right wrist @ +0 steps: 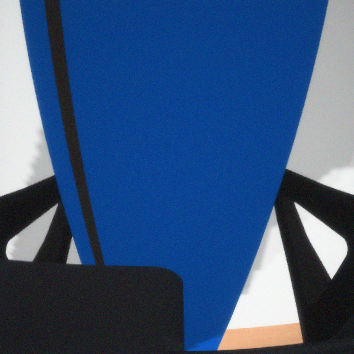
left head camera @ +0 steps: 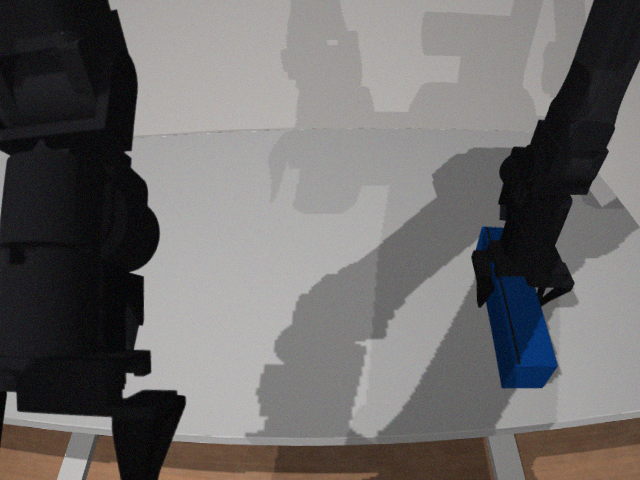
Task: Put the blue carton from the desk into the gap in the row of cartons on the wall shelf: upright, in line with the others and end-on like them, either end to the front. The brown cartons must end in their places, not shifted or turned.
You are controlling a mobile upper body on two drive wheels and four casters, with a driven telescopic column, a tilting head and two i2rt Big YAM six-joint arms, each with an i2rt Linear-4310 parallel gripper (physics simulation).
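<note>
The blue carton (left head camera: 522, 330) (right wrist: 185, 100) lies lengthwise on the desk at the right of the head view, a dark stripe along its top. My right gripper (left head camera: 511, 304) (right wrist: 175, 178) is open above and astride the carton, one finger on each side. In the right wrist view the carton fills the middle, and its edges come close to both fingertips; contact cannot be told. My left gripper (left head camera: 72, 439) is open at the lower left of the head view, away from the carton, with its fingertips partly cut off. The wall shelf, its gap and the brown cartons do not show.
The white desk (left head camera: 217, 310) has its front edge near the bottom of the head view, with wooden floor (left head camera: 336, 459) (right wrist: 265, 337) beyond it. A pale wall (left head camera: 206, 62) rises behind the desk. Shadows of the arms fall across desk and wall.
</note>
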